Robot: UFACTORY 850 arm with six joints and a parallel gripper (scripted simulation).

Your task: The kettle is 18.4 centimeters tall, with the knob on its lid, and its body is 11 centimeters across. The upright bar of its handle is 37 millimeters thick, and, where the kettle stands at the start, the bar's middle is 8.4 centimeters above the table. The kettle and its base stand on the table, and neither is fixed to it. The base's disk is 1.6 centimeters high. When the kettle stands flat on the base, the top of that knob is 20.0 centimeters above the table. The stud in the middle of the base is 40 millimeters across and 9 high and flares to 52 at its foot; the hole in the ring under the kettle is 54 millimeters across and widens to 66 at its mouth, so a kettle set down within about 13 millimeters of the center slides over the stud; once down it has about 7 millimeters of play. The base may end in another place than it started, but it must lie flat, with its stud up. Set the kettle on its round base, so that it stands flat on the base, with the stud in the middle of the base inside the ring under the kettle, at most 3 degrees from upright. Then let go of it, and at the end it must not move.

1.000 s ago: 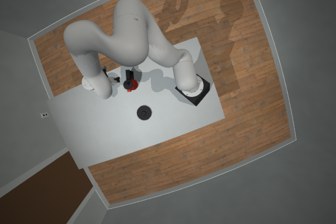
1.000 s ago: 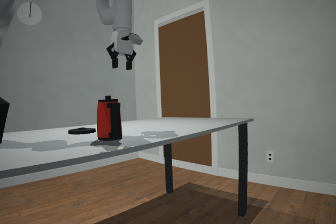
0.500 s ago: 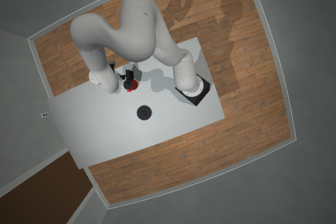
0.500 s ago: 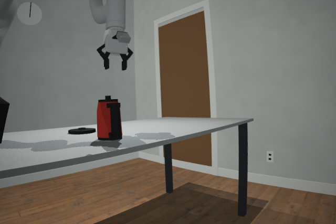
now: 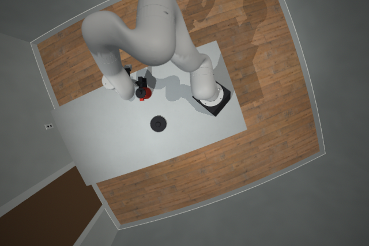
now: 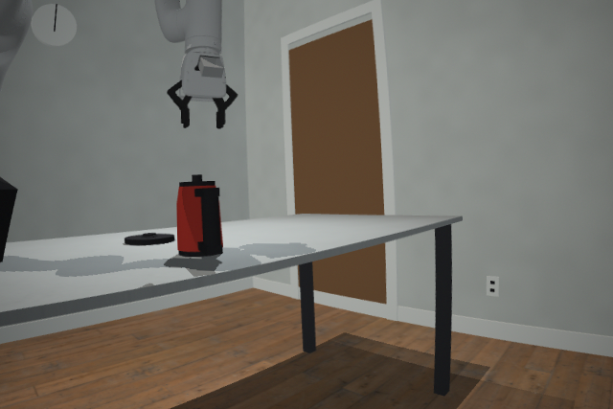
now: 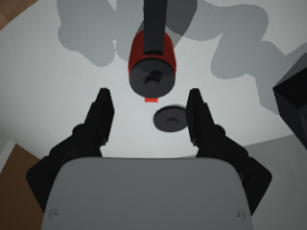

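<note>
My gripper is now 3 cm to the right of the red kettle and 21 cm above it. Round my hand: black round base (1 cm ahead, 37 cm to the left, 29 cm below).
</note>
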